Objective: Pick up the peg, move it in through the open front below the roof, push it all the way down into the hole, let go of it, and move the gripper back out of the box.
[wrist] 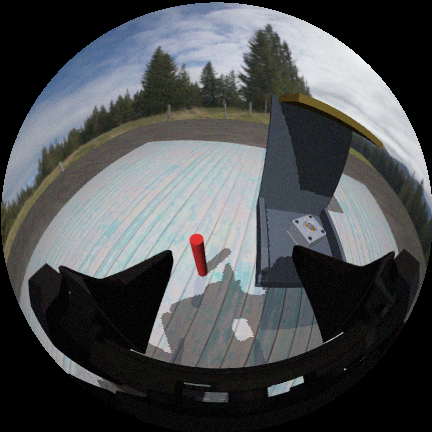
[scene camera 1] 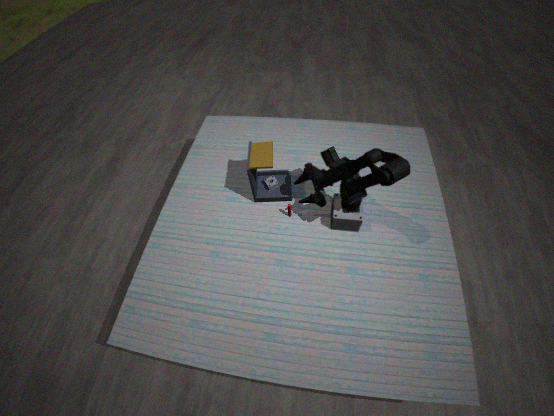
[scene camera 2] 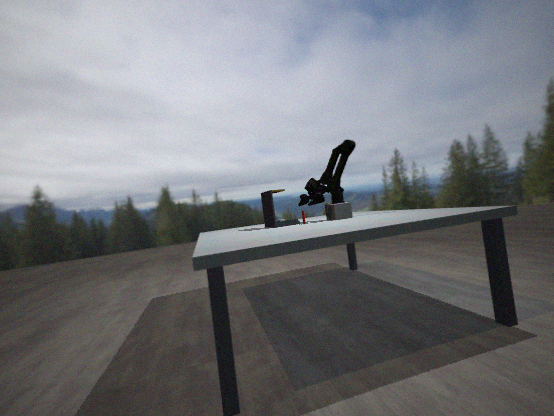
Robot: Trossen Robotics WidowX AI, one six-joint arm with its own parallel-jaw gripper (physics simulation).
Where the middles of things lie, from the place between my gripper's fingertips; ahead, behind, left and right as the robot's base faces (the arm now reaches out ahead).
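The yellow roof (wrist: 298, 99) is 110 mm above my hand, 110 mm to the right of it and 140 mm ahead of it. I see the dark back wall (wrist: 305, 154) too, and that is 10 mm above my hand, 110 mm to the right of it and 190 mm ahead of it. Then there is the box (scene camera 1: 284, 188), which sits 110 mm ahead of my hand and 110 mm to the right of it.
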